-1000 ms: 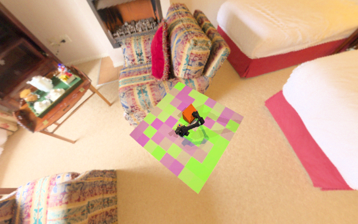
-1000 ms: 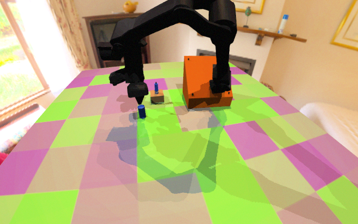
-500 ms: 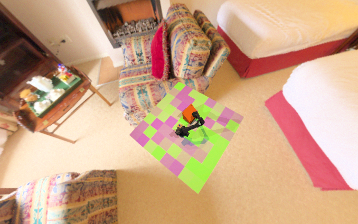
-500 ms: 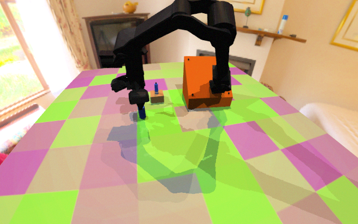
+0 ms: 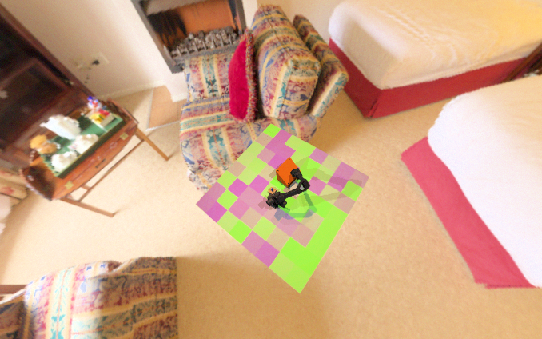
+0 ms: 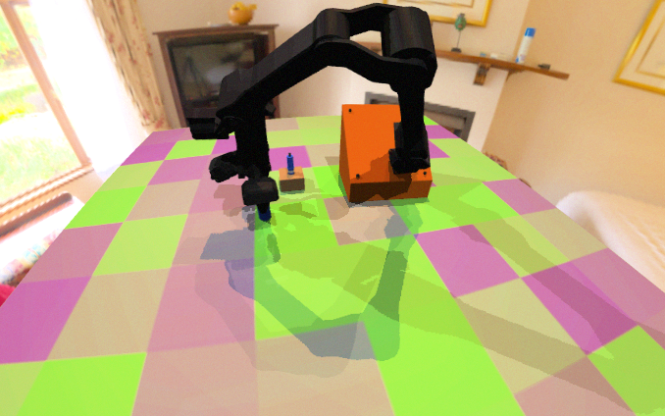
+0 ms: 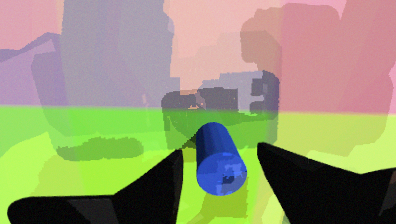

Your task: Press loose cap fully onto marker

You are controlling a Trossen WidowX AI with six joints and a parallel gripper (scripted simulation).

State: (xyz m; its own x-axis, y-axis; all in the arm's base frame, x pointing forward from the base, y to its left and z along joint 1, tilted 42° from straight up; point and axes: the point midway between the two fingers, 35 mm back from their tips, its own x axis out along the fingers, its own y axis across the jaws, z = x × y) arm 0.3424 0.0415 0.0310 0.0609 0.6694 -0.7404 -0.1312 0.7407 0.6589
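Now: gripper tip right at the blue cap. From my gripper tip the other things lie so: brown holder block 120 mm to the right, 70 mm behind, 10 mm below.
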